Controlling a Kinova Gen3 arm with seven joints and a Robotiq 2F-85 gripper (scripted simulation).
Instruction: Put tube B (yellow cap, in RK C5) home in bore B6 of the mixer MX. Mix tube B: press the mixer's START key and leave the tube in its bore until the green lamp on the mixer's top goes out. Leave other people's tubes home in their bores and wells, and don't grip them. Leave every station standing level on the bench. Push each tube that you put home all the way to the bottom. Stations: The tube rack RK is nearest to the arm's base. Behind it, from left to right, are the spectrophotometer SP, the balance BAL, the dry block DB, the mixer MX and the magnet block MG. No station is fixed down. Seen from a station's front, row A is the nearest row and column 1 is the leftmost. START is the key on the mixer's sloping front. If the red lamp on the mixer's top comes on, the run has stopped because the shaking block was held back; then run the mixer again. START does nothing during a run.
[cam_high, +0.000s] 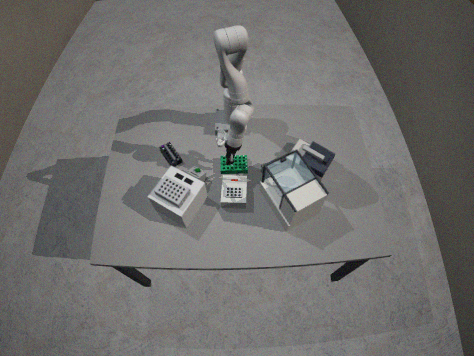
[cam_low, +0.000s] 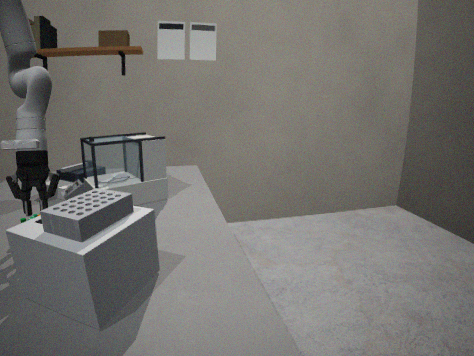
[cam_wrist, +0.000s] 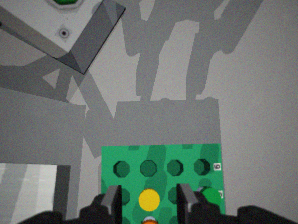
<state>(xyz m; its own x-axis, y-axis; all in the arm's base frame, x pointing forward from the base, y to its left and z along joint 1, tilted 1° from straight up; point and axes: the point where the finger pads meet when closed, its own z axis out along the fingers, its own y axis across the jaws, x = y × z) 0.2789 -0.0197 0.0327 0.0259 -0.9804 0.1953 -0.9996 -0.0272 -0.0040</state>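
Right now the green tube rack is 10 mm behind my hand, 20 mm to the left of it and 60 mm below it. Also, from my hand: dry block: 140 mm ahead, 30 mm to the left, 50 mm below; then dark magnet block: 70 mm behind, 290 mm to the right, 60 mm below; then green start key: 60 mm ahead, 140 mm to the right, 10 mm below.
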